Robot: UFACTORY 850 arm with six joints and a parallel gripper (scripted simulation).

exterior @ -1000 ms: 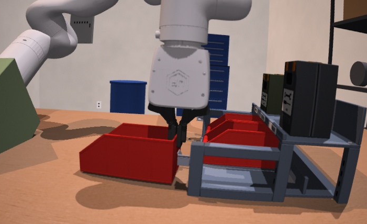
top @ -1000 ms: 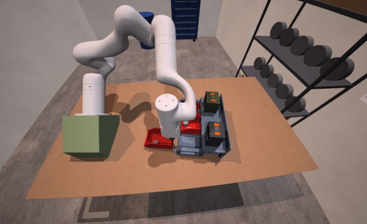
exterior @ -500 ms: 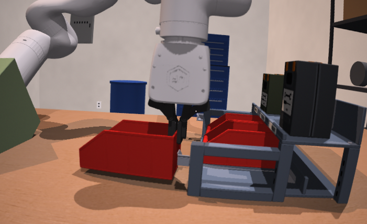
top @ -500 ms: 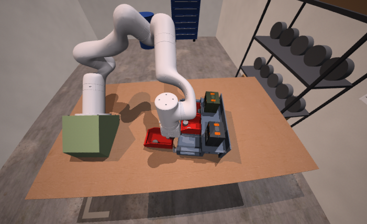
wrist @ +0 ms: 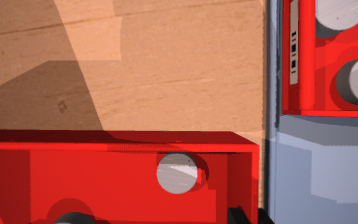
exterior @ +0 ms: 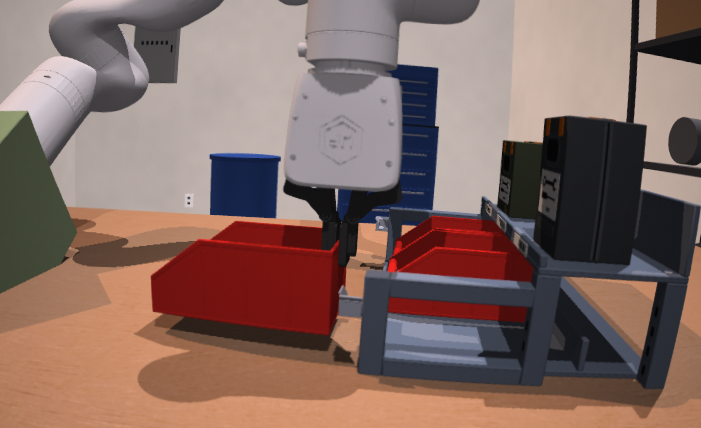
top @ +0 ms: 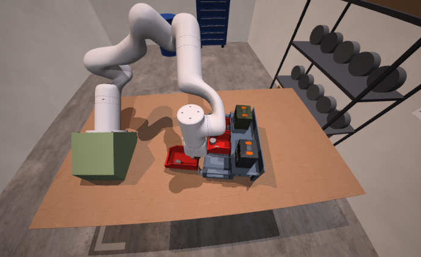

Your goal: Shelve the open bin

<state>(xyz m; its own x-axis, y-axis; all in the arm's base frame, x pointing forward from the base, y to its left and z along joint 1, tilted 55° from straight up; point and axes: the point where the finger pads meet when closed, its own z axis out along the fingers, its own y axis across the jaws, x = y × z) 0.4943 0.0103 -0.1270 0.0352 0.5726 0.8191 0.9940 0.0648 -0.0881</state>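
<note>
The grey disc lies 110 mm behind my hand, 20 mm to the right of it and 60 mm below it. From my hand the other things lie so: grey shelf 160 mm ahead, 110 mm to the left, 20 mm below.
</note>
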